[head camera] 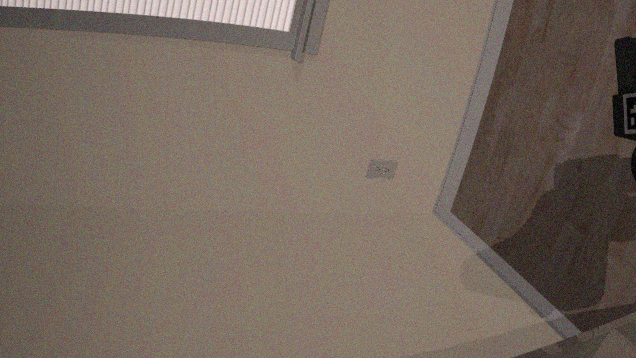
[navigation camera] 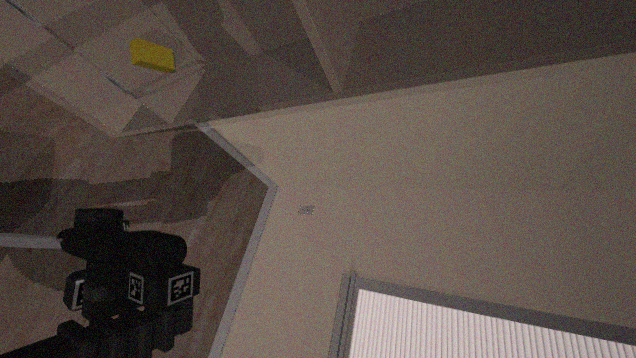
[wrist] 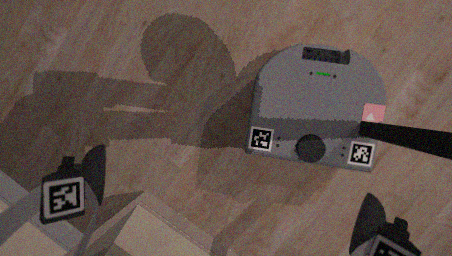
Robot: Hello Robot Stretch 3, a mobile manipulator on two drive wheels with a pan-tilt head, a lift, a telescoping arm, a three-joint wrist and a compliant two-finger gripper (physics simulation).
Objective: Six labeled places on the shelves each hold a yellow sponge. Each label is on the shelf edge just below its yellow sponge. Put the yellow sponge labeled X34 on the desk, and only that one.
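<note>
One yellow sponge (navigation camera: 152,56) lies on a pale shelf board at the upper left of the navigation view. No label can be read there, so I cannot tell whether it is X34. The shelf unit (navigation camera: 325,60) reaches across the top of that view. My gripper (wrist: 228,190) is open and empty in the wrist view, its fingers wide apart above the floor and a pale shelf corner. In the navigation view the dark wrist is at the lower left, apart from the sponge, and the fingertips cannot be made out. The desk does not show.
My grey base (wrist: 320,97) stands on the wooden floor below the gripper. A beige wall (head camera: 200,175) (navigation camera: 450,190) has an outlet (head camera: 382,169) (navigation camera: 306,210) and a window with white blinds (head camera: 150,11) (navigation camera: 450,330). A pale baseboard (head camera: 470,125) (navigation camera: 250,260) edges the floor.
</note>
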